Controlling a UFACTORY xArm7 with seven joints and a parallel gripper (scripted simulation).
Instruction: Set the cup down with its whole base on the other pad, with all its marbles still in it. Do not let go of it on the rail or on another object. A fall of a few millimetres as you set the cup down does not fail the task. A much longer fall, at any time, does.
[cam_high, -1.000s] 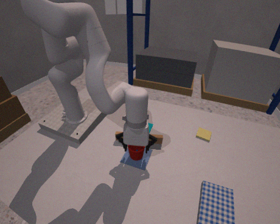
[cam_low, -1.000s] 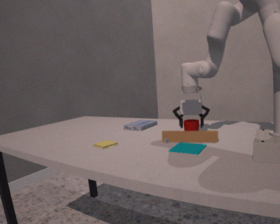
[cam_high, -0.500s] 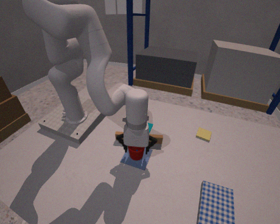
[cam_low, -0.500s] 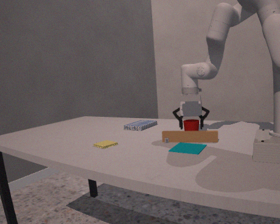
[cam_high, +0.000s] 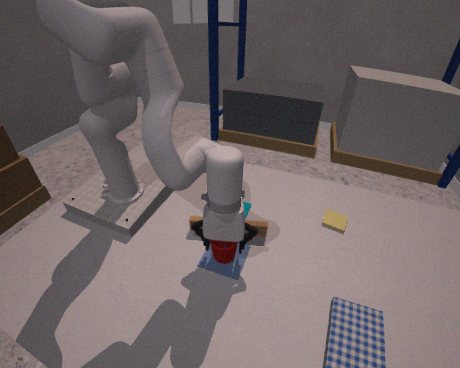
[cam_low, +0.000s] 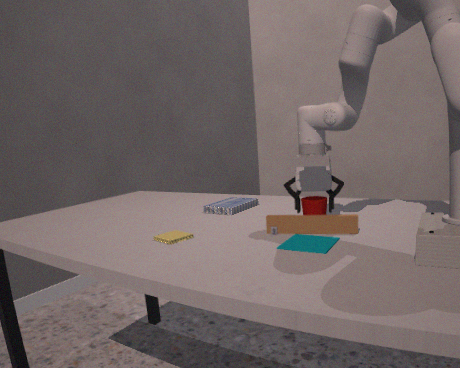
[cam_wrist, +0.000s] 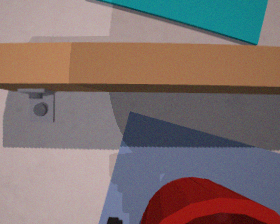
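Right now the red cup is 20 mm below my hand. From my hand the other things lie so: yellow marble 10 mm behind, 30 mm below; then wooden rail 10 mm behind, 90 mm to the left, 30 mm below; then teal pad 10 mm behind, 190 mm to the left, 50 mm below.
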